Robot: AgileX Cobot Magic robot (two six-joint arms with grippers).
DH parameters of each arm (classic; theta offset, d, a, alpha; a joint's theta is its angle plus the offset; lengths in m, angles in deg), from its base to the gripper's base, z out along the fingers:
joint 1: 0 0.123 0 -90
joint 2: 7.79 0 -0.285 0
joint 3: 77.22 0 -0.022 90
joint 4: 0 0.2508 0 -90
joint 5: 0 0 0.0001 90
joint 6: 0 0.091 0 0
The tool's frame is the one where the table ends.
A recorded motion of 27 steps. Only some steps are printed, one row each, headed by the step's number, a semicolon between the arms.
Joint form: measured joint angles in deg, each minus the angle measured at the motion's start. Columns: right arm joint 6, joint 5, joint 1, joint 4, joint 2, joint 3; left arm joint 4, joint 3, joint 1, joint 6, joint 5, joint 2.
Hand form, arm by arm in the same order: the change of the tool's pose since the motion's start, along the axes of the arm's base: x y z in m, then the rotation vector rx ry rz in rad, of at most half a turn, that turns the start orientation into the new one. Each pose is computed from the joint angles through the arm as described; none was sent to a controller.
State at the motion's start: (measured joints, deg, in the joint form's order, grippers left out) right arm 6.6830 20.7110 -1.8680 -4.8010 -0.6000 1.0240; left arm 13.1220 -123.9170 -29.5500 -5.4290 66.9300 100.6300
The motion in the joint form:
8: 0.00 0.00 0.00 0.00 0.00 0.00; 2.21 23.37 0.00 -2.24 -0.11 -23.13
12: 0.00 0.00 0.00 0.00 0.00 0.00; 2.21 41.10 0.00 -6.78 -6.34 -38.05
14: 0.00 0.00 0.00 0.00 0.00 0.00; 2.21 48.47 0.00 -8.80 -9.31 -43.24
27: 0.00 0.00 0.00 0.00 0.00 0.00; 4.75 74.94 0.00 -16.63 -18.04 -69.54
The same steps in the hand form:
8: 0.0000 0.0000 0.0000 0.0000 0.0000 0.0000; -0.0971 0.0586 0.0133 0.0005 -0.0078 0.0413
12: 0.0000 0.0000 0.0000 0.0000 0.0000 0.0000; -0.1519 0.0884 -0.0086 -0.0799 -0.0467 0.0614
14: 0.0000 0.0000 0.0000 0.0000 0.0000 0.0000; -0.1682 0.0969 -0.0257 -0.1096 -0.0521 0.0686
27: 0.0000 0.0000 0.0000 0.0000 0.0000 0.0000; -0.2507 0.1445 -0.0939 -0.2496 -0.1723 0.1074

